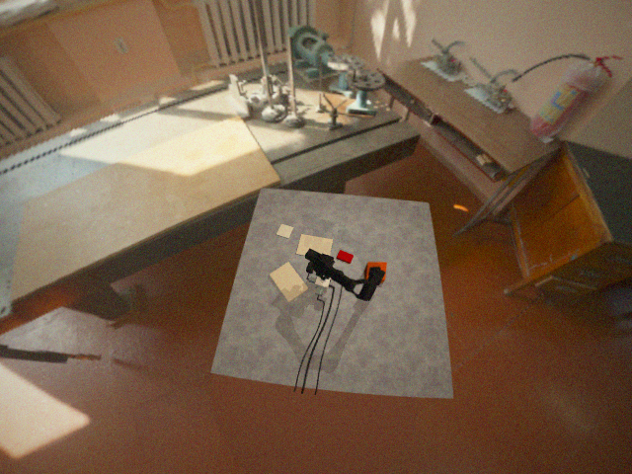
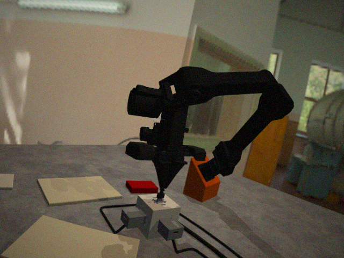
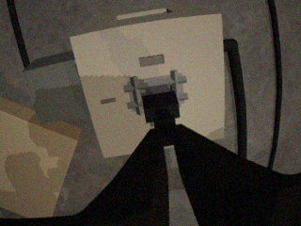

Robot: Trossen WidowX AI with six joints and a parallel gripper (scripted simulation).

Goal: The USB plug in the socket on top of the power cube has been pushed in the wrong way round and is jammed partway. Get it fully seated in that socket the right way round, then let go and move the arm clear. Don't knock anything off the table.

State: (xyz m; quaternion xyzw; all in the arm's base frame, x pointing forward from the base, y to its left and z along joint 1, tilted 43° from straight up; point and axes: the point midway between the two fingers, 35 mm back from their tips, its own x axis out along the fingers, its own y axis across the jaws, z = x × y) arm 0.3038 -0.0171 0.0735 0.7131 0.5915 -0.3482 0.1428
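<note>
Right now the black USB plug is 2 cm below my gripper tip. From my gripper tip the other things lie so: flat red block 15 cm behind, 18 cm to the right, 10 cm below.
</note>
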